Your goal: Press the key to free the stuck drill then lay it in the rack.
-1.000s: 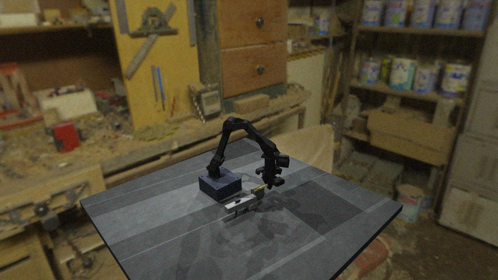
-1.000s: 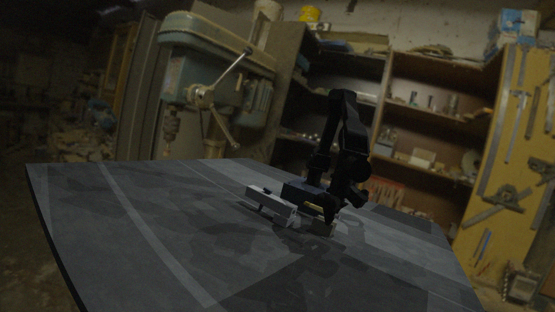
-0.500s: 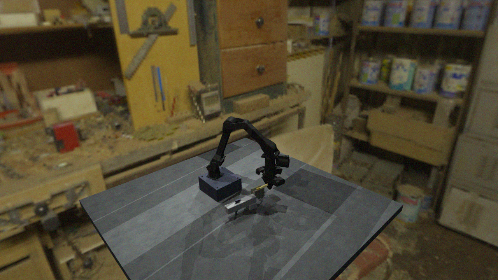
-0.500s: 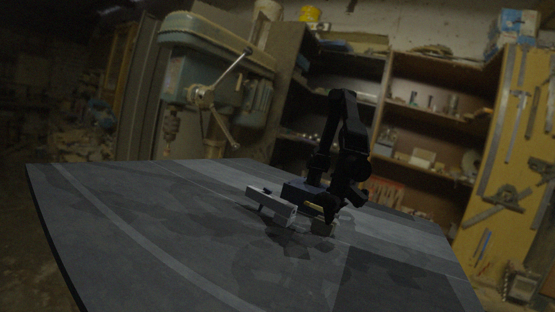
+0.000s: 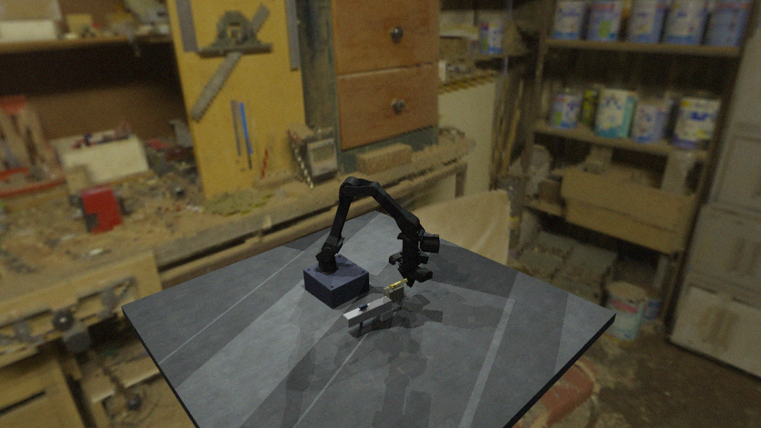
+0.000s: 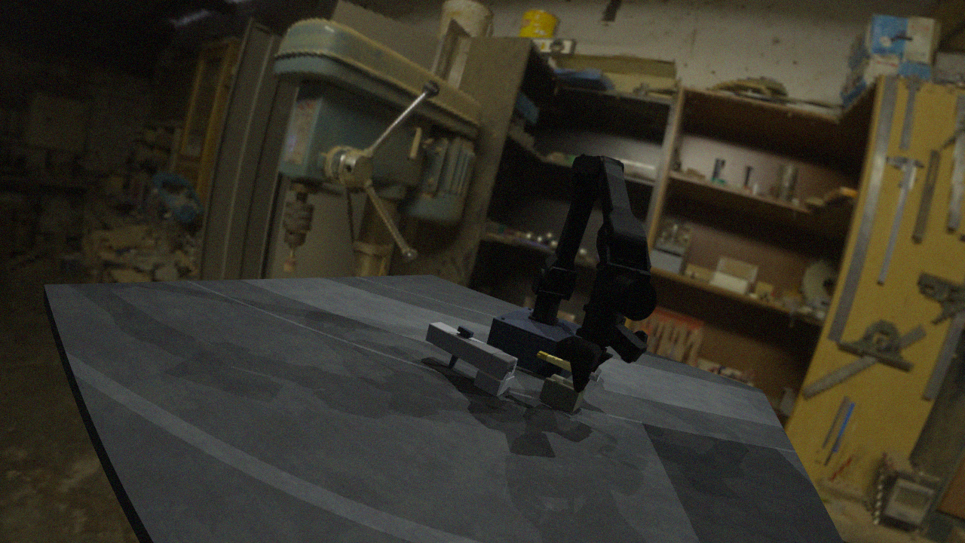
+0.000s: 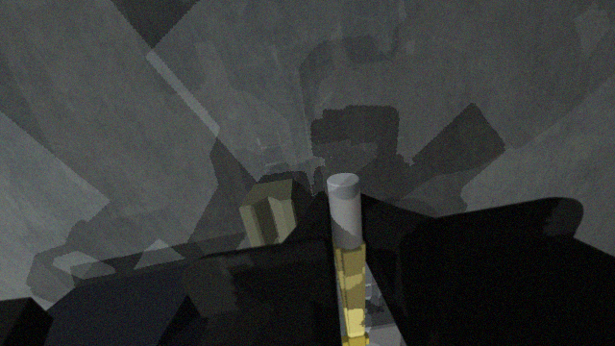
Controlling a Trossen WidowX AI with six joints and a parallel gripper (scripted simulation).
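Right now the drill is 1 cm behind my gripper tip, 4 cm to the right of it and 3 cm above it. The rest, counted from my gripper tip: small dark key: 4 cm behind, 23 cm to the right; rack: 6 cm behind, 3 cm to the right, 3 cm below.
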